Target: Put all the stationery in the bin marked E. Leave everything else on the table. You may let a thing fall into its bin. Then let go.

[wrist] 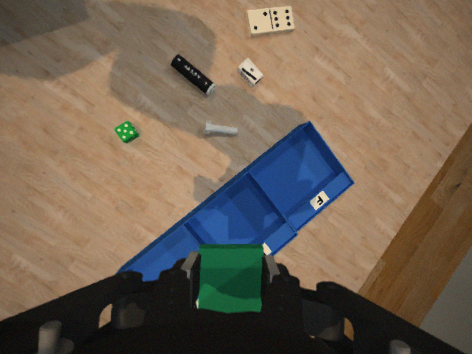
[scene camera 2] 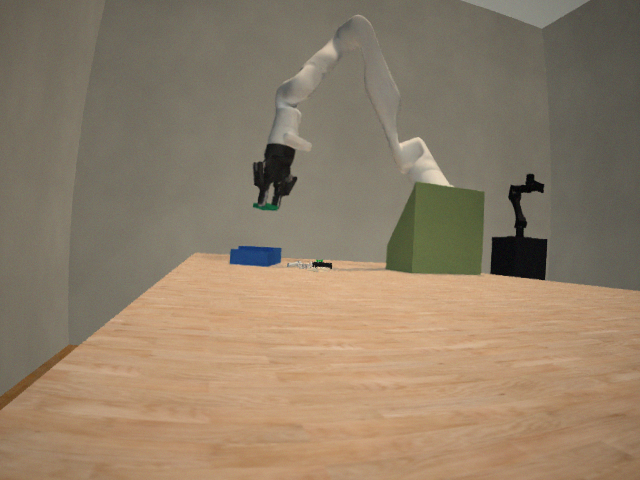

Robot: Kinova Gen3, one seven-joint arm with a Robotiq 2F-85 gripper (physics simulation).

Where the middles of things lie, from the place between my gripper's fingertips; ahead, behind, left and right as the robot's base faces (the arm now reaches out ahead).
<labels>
My gripper is now 10 mm to the left of the flat green block (wrist: 230,274) and 10 mm short of it. From my hand the other things lie so: blue bin (scene camera 2: 245,255): 120 mm below, 20 mm to the left, 20 mm ahead.
</labels>
